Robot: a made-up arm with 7 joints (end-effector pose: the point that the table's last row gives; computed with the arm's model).
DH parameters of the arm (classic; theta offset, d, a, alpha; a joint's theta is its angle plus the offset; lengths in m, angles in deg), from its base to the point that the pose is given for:
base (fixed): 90 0.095 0 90
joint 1: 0 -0.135 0.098 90
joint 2: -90 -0.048 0.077 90
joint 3: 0 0.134 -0.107 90
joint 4: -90 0.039 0.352 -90
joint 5: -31.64 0 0.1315 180
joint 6: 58.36 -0.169 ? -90
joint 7: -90 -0.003 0.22 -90
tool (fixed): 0 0.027 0 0
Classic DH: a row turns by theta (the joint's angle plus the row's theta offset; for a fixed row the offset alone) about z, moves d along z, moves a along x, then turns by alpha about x.
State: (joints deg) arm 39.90 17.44 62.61 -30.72 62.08 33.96 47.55
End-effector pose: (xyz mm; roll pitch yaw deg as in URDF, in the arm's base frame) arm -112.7 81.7 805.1 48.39 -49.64 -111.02
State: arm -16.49 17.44 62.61 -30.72 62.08 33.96 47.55
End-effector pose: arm -112.7 636.6 420.0 176.44 -67.70 127.76
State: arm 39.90 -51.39 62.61 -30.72 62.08 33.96 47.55
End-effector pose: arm -518.8 -108.3 646.2 106.52 -37.79 -97.80
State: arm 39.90 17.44 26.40 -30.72 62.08 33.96 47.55
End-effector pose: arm 142.8 64.7 700.3 12.74 -37.07 -63.35
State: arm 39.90 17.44 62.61 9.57 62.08 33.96 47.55
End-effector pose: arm -280.3 398.3 589.0 99.72 -78.38 -137.34
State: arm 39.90 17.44 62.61 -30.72 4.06 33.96 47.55
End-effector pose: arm -354.7 -9.5 638.5 96.86 -9.38 -125.13
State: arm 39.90 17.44 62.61 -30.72 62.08 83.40 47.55
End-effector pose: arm -244.8 10.8 611.6 91.16 -15.69 -125.58
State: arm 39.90 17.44 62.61 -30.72 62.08 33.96 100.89
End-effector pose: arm -172.6 271.1 792.2 126.20 -53.12 157.14
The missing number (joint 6, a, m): 0.112
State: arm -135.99 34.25 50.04 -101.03 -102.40 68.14 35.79
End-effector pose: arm -45.3 267.7 58.8 11.89 -73.93 137.71
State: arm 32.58 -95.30 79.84 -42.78 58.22 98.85 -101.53
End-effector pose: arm -532.0 -75.1 478.6 13.63 -31.11 141.90
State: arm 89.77 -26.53 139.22 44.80 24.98 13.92 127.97
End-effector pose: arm -56.9 521.3 249.7 104.40 19.73 86.25
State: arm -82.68 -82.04 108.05 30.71 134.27 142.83 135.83
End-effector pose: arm -90.6 -322.2 82.2 -167.24 -26.04 -64.66
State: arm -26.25 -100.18 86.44 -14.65 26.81 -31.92 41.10
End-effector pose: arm -650.8 -78.8 500.1 -120.62 -72.01 164.00
